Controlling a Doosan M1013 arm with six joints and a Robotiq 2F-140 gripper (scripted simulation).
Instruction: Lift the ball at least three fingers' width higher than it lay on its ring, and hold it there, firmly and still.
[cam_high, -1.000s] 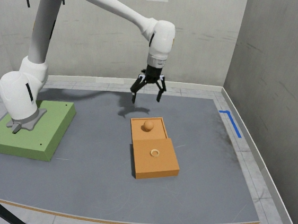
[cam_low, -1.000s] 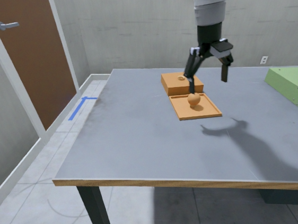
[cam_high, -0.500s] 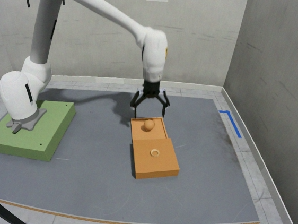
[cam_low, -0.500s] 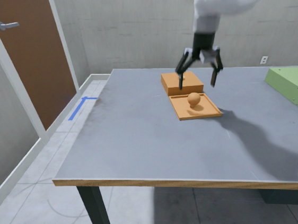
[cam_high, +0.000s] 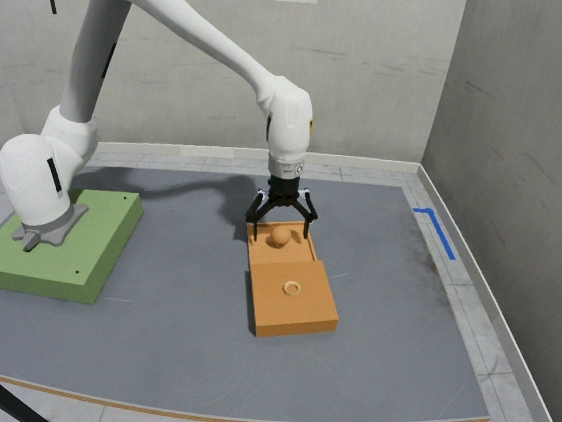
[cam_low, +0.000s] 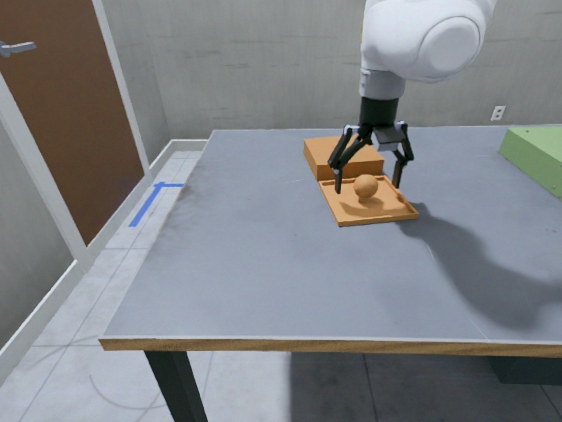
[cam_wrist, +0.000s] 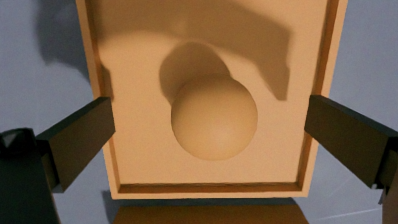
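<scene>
The orange ball is right at my hand. The rest, counted from my hand: orange block (4 cm ahead, 21 cm to the right).
</scene>
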